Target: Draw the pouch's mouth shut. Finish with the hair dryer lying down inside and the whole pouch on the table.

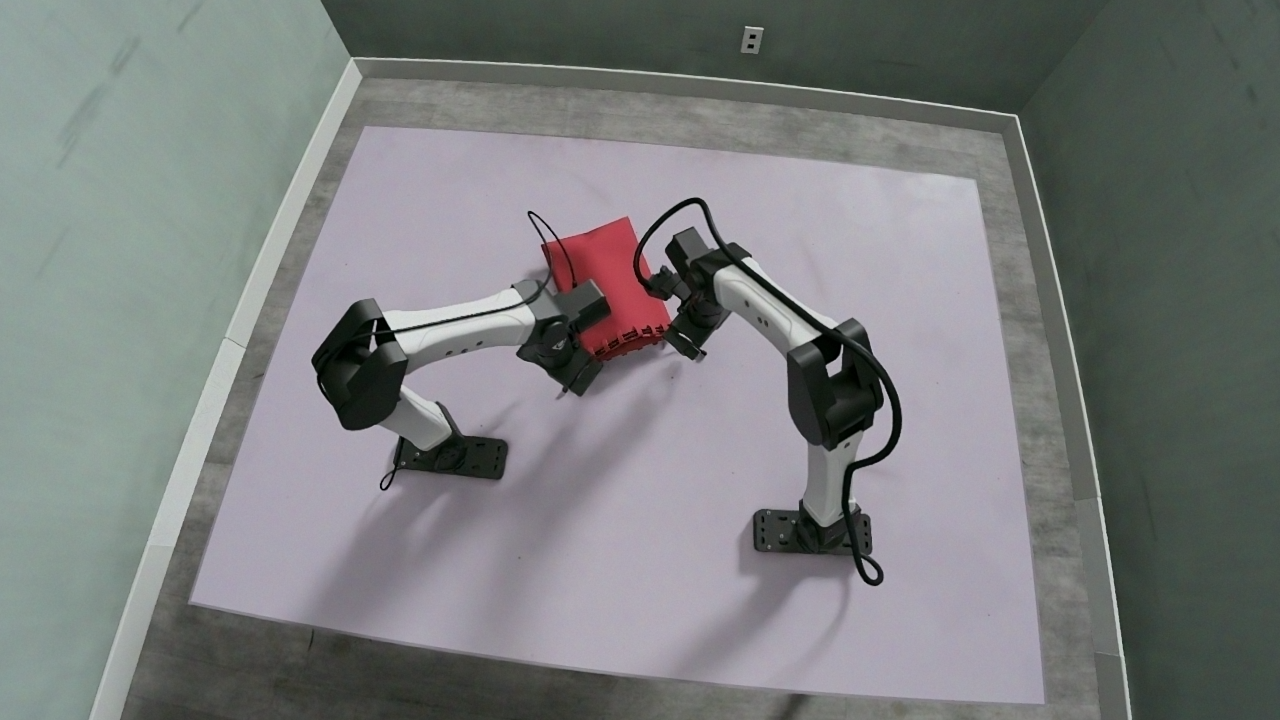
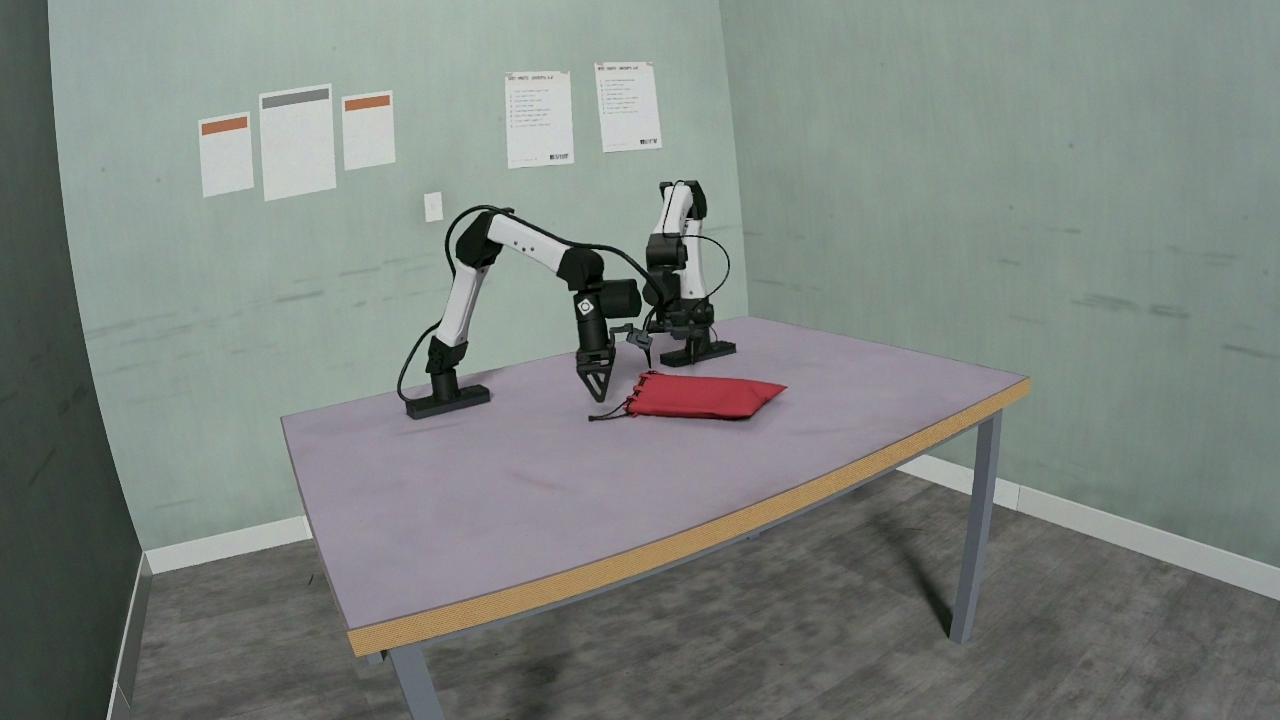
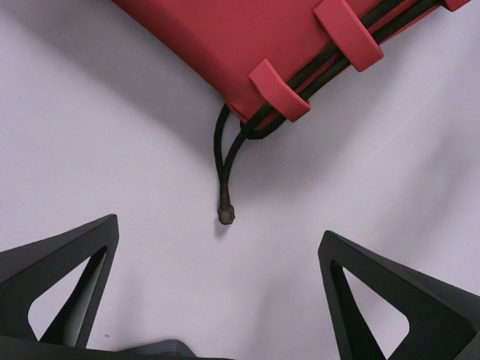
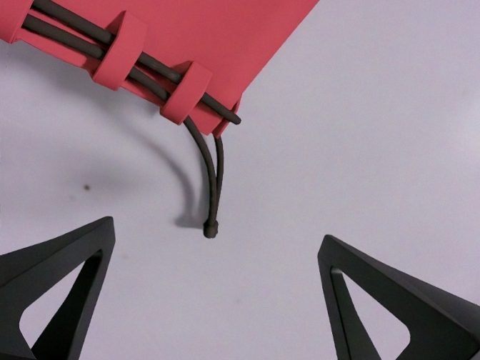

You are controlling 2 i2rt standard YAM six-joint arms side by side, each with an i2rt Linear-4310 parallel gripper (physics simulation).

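The red pouch (image 1: 617,277) (image 2: 707,395) (image 3: 190,30) (image 4: 200,30) lies flat on the table. Black cord runs through loops along its mouth edge; how far the mouth is open is unclear. The hair dryer does not show. One knotted cord end (image 3: 226,215) hangs off the mouth's left corner, between and beyond my left fingertips. The other knotted cord end (image 4: 210,229) (image 2: 592,418) lies off the right corner, framed between my right fingertips. My left gripper (image 3: 222,234) is open, pointing down above the table. My right gripper (image 4: 220,237) (image 2: 597,395) is open, pointing down; neither holds anything.
The lilac table (image 1: 626,582) (image 2: 501,501) carries both arm bases (image 1: 483,456) (image 1: 774,530). The two forearms reach in from either side of the pouch, and their grippers stand fairly near each other at its mouth. A loose black cable loops above each arm.
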